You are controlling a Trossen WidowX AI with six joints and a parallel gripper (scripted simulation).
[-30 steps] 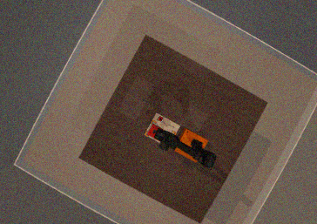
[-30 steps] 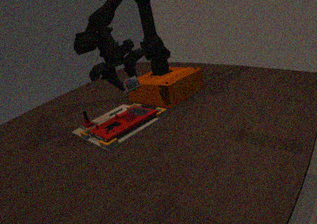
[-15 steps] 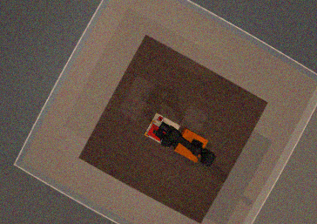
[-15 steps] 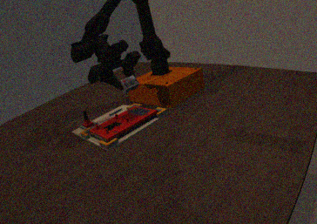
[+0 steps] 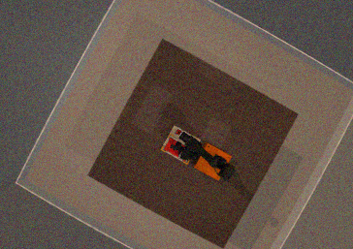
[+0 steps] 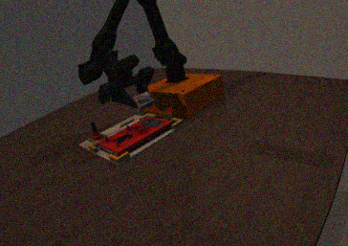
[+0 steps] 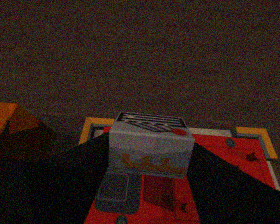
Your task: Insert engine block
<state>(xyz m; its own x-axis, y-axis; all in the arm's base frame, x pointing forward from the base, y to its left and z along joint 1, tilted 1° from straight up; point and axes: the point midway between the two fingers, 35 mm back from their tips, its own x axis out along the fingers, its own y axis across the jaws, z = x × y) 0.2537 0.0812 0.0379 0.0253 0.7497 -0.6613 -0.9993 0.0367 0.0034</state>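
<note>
My gripper tip is now 10 cm short of the upright peg, 15 cm to the left of it and 6 cm above it. From my gripper tip the other things lie so: engine block right at my gripper tip.
</note>
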